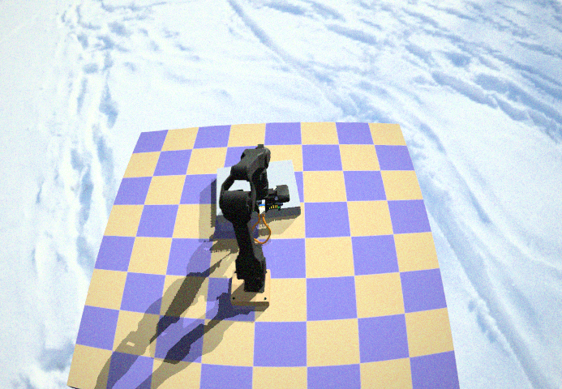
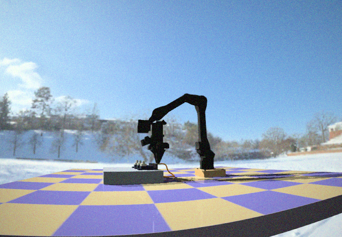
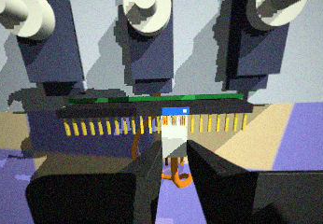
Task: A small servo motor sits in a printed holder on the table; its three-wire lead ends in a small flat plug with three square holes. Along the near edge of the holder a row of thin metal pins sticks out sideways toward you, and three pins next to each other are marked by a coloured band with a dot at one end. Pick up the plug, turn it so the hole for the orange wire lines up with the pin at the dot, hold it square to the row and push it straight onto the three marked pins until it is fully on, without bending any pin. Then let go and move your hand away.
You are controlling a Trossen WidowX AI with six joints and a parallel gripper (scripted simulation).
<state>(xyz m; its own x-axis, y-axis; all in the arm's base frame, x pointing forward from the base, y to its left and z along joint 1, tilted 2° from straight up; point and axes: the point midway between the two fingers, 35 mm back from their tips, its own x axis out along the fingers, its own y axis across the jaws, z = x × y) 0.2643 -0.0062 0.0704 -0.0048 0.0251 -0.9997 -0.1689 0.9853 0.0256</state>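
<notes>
The blue band lies 3 cm ahead of my gripper tip. Also, from my gripper tip: green board strip: 3 cm ahead, 2 cm to the left, 2 cm below; grey printed holder: 18 cm ahead, 5 cm to the left, 5 cm below.
</notes>
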